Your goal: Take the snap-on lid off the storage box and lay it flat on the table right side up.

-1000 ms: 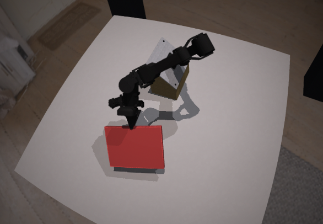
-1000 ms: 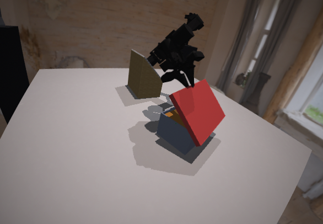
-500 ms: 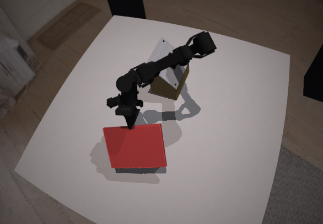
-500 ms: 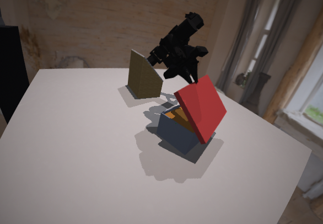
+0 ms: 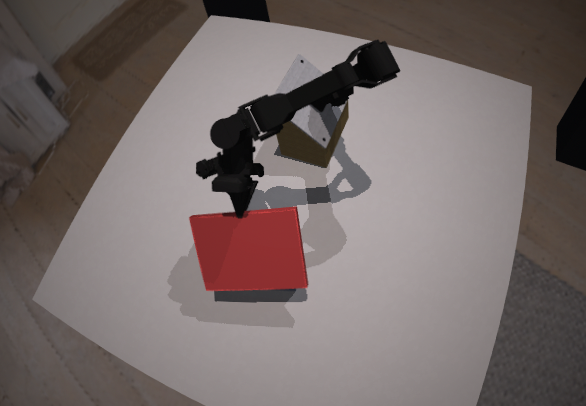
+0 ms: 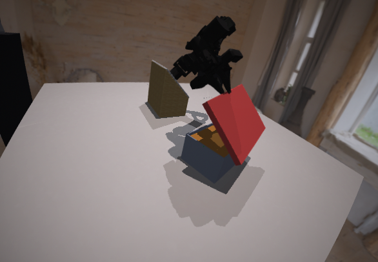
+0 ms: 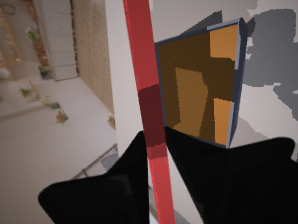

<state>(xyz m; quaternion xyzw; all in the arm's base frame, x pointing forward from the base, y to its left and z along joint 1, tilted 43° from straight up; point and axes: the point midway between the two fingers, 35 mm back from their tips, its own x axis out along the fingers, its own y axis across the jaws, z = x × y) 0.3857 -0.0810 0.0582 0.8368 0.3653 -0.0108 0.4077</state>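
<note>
Right now the red lid is 60 mm ahead of my gripper tip, 30 mm to the left of it and 50 mm below it. The rest, counted from my gripper tip: grey-blue storage box: 20 mm ahead, 10 mm to the left, 180 mm below.
</note>
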